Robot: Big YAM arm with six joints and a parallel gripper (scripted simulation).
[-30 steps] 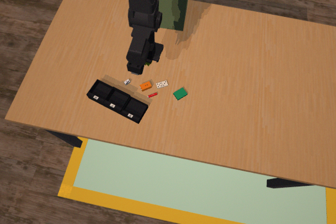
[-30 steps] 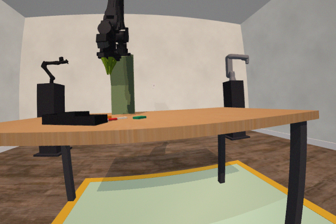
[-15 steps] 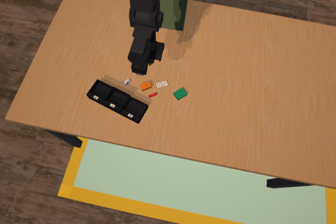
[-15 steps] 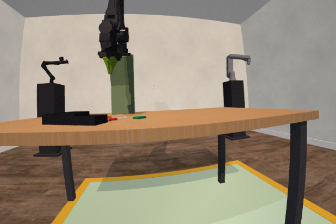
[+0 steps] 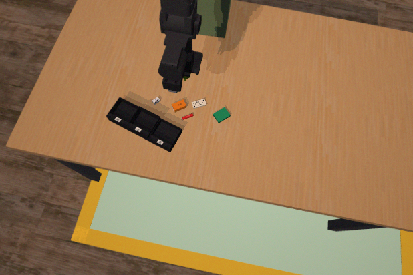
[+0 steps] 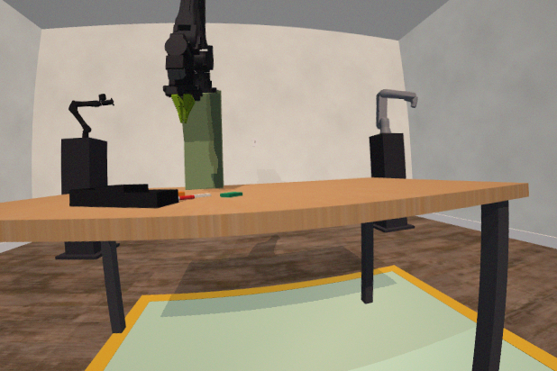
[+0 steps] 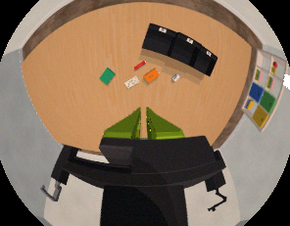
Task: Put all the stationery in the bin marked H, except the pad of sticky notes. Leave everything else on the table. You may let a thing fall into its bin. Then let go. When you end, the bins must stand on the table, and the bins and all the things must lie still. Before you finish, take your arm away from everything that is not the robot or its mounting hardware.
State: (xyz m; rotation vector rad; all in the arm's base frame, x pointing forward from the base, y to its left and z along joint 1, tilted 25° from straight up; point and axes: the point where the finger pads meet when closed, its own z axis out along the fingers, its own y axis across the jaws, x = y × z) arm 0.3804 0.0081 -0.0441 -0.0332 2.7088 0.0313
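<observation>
The orange block lies 210 mm below my hand, 40 mm to the right of it and 10 mm ahead of it. From my hand the other things lie so: green pad (220 mm below, 130 mm to the left); white domino (220 mm below, 40 mm to the left, 30 mm behind); red stick (220 mm below, 30 mm ahead, 10 mm to the left).
</observation>
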